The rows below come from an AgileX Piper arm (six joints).
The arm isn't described. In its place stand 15 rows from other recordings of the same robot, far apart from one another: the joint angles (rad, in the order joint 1, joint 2, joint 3, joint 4, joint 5, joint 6), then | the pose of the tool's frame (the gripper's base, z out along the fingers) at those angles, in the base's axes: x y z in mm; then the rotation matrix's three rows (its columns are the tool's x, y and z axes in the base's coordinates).
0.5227, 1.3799, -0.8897, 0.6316, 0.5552, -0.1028 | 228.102, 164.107, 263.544; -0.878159, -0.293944, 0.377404; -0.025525, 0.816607, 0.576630; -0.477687, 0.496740, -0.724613
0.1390, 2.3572, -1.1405, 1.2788, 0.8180, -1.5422 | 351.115, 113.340, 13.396; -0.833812, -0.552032, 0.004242; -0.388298, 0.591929, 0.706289; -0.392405, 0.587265, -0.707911
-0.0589, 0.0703, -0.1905, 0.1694, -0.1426, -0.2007 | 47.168, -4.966, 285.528; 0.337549, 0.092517, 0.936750; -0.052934, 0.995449, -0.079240; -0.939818, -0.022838, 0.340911
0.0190, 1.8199, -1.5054, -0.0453, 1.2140, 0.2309 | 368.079, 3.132, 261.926; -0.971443, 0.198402, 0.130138; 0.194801, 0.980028, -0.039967; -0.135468, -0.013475, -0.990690
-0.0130, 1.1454, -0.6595, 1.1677, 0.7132, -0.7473 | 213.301, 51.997, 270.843; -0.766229, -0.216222, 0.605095; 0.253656, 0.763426, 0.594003; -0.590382, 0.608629, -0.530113
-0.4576, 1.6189, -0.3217, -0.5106, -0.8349, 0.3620 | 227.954, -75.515, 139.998; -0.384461, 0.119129, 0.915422; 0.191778, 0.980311, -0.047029; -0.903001, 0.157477, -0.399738
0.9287, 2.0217, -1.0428, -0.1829, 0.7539, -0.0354 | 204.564, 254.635, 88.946; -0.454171, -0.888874, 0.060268; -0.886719, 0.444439, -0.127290; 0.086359, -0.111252, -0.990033
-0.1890, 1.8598, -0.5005, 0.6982, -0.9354, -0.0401 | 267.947, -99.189, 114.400; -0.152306, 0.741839, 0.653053; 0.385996, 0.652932, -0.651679; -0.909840, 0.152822, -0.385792
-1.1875, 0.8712, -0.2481, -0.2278, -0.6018, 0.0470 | 72.366, -148.352, 259.647; -0.103375, 0.866165, 0.488949; -0.118485, 0.477358, -0.870684; -0.987560, -0.147941, 0.053281
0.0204, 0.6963, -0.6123, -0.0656, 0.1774, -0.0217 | 148.395, 1.975, 340.805; -0.171494, -0.023871, 0.984896; -0.089677, 0.995934, 0.008524; -0.981095, -0.086861, -0.172937
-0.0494, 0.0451, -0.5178, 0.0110, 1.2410, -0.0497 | -8.836, 1.385, 268.818; -0.630098, 0.012254, 0.776419; -0.015023, 0.999496, -0.027967; -0.776370, -0.029286, -0.629597
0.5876, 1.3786, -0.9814, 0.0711, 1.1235, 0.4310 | 198.166, 138.999, 262.076; -0.987751, -0.134573, 0.078983; -0.123678, 0.983827, 0.129569; -0.095142, 0.118213, -0.988420
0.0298, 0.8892, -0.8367, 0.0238, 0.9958, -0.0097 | 153.887, 6.405, 322.723; -0.819511, -0.038563, 0.571764; -0.021183, 0.999090, 0.037023; -0.572671, 0.018229, -0.819582
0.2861, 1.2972, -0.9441, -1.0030, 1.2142, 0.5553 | 238.246, -4.856, 308.058; -0.898768, 0.128892, 0.419049; -0.229549, 0.675983, -0.700253; -0.373528, -0.725557, -0.577965
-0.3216, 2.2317, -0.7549, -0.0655, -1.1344, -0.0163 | 341.848, -108.202, 56.548; -0.251505, 0.250260, 0.934941; 0.037493, 0.967786, -0.248966; -0.967130, -0.027562, -0.252786
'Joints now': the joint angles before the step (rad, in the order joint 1, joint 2, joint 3, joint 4, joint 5, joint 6). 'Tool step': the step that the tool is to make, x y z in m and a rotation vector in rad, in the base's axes. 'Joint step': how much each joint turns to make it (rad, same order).
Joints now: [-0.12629, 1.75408, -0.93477, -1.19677, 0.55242, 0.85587]
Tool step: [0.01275, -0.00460, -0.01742, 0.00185, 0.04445, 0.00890]
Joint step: [-0.01014, 0.08101, -0.04329, 0.00084, -0.00801, -0.01962]
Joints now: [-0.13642, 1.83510, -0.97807, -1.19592, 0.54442, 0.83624]
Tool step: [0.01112, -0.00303, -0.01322, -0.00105, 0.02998, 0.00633]
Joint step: [-0.00444, 0.06496, -0.04217, 0.00156, -0.00124, -0.01498]
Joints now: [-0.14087, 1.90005, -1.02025, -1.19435, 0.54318, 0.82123]
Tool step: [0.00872, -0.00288, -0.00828, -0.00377, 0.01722, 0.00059]
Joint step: [-0.00375, 0.04607, -0.03716, 0.00338, 0.00410, -0.01263]
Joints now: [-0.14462, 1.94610, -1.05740, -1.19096, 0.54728, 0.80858]
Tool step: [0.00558, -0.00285, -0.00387, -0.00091, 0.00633, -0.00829]
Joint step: [-0.00461, 0.02680, -0.02746, 0.00927, 0.00614, -0.00927]
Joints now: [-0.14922, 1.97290, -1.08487, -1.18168, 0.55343, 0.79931]
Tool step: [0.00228, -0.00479, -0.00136, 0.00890, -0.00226, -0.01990]
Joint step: [-0.01240, 0.01258, -0.01712, 0.01807, 0.00022, -0.00742]
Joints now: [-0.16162, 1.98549, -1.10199, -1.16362, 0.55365, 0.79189]
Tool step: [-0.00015, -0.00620, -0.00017, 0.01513, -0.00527, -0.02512]
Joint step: [-0.01819, 0.00396, -0.00921, 0.02416, -0.00479, -0.00956]
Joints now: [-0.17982, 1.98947, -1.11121, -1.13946, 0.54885, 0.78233]
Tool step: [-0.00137, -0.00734, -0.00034, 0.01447, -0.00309, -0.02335]
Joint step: [-0.02204, 0.00213, -0.00525, 0.02233, -0.00745, -0.01284]
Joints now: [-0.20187, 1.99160, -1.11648, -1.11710, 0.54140, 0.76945]
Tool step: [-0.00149, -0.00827, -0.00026, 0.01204, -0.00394, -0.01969]
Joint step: [-0.02469, 0.00231, -0.00523, 0.01715, -0.01042, -0.01371]
